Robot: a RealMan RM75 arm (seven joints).
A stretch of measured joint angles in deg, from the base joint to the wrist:
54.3, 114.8, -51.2, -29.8, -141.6, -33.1, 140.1
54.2, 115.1, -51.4, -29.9, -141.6, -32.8, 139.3
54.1, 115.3, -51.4, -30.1, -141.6, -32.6, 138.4
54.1, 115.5, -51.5, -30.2, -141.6, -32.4, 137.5
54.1, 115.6, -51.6, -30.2, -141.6, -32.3, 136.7
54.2, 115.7, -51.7, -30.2, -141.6, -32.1, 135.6
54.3, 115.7, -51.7, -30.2, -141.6, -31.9, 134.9
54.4, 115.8, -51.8, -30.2, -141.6, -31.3, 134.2
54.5, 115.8, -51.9, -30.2, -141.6, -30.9, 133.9
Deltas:
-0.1, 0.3, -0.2, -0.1, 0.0, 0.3, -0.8
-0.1, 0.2, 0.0, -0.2, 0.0, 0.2, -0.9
0.0, 0.2, -0.1, -0.1, 0.0, 0.2, -0.9
0.0, 0.1, -0.1, 0.0, 0.0, 0.1, -0.8
0.1, 0.1, -0.1, 0.0, 0.0, 0.2, -1.1
0.1, 0.0, 0.0, 0.0, 0.0, 0.2, -0.7
0.1, 0.1, -0.1, 0.0, 0.0, 0.6, -0.7
0.1, 0.0, -0.1, 0.0, 0.0, 0.4, -0.3

